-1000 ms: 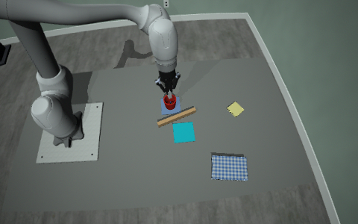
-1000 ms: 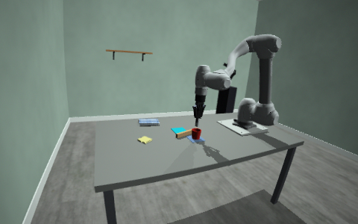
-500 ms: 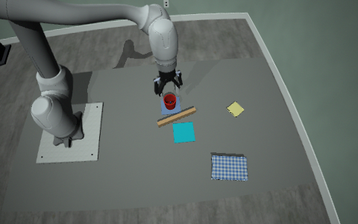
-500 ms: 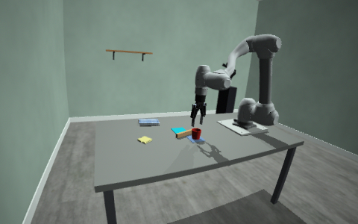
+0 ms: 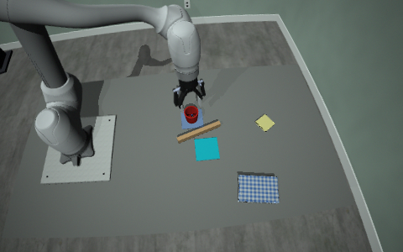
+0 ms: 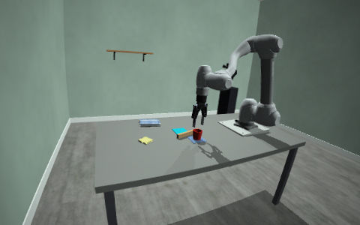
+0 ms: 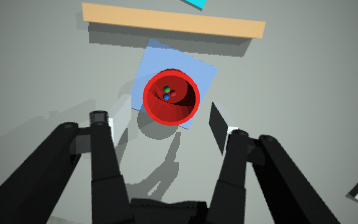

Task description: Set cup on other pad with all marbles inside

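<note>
Right now the red cup is 110 mm below my hand. Also, from my hand: wooden rail 130 mm below, 90 mm to the right, 10 mm ahead.
</note>
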